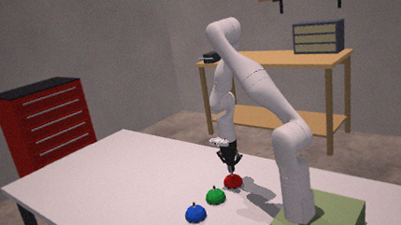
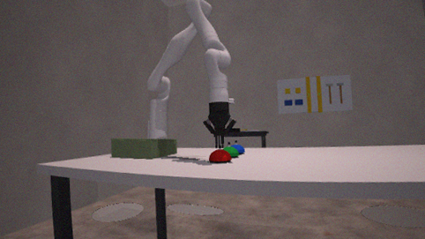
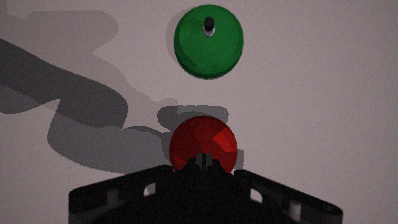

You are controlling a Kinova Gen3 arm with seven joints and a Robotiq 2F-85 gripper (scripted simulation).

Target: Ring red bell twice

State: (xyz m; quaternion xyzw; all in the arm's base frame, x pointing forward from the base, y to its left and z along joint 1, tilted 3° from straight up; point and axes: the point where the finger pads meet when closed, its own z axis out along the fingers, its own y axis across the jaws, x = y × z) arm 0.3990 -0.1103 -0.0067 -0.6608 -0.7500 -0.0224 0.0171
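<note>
The red bell is 4 cm below my hand. The rest, counted from my hand: green bell: 13 cm to the left, 4 cm below, 2 cm behind; then blue bell: 26 cm to the left, 4 cm below, 3 cm behind.
</note>
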